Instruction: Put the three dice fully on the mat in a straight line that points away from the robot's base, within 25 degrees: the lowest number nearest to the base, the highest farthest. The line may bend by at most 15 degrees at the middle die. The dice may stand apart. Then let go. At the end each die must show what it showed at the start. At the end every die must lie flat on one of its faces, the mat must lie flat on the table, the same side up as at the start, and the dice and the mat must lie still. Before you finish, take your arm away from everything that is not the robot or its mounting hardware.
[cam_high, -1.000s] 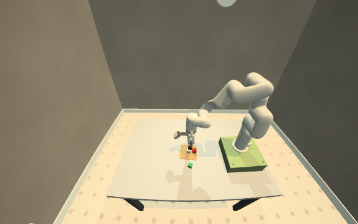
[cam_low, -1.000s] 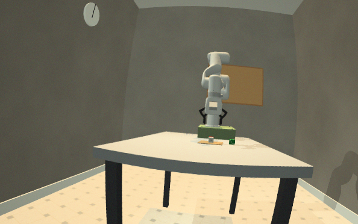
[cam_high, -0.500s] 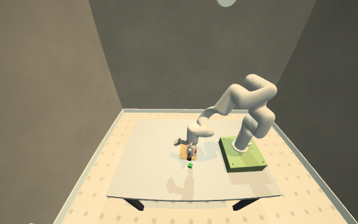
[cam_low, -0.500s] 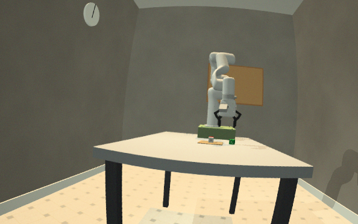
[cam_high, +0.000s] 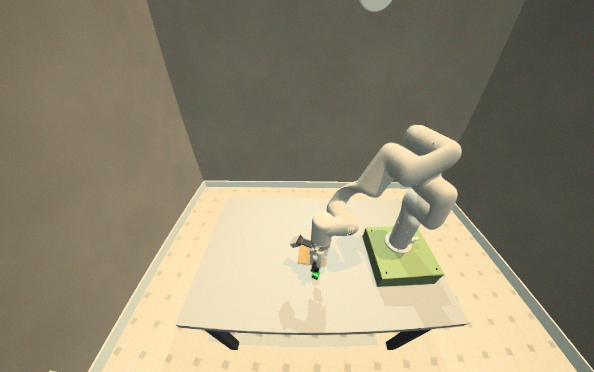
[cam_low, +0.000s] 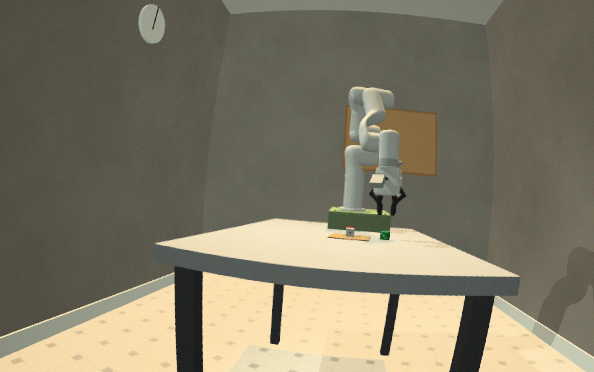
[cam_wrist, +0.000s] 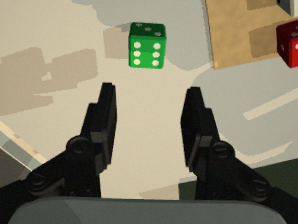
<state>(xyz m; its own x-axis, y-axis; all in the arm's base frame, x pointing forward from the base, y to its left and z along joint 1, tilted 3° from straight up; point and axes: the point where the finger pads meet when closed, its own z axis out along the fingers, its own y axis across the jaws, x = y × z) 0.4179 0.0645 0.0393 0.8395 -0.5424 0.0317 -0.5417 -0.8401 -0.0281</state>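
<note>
The green die is 90 mm below my hand. Also, from my hand: red die (120 mm to the right, 90 mm below, 50 mm behind); white die (130 mm to the right, 90 mm below, 10 mm behind); mat (120 mm to the right, 110 mm below, 10 mm behind).
</note>
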